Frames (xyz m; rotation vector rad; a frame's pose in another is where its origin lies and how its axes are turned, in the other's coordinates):
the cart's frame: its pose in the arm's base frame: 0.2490 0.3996 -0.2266 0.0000 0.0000 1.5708
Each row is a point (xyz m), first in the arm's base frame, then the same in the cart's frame.
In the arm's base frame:
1: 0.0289 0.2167 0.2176
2: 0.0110 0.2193 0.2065
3: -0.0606 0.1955 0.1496
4: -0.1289 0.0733 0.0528
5: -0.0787 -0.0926 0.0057
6: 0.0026 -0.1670 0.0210
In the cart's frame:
1: -0.1829 0.2201 0.4442
2: -0.1803 0.2380 0.4331
3: -0.2041 0.3096 0.3762
4: -0.3263 0.3779 0.2794
5: -0.4922 0.3277 0.2323
6: -0.5666 0.2464 0.2476

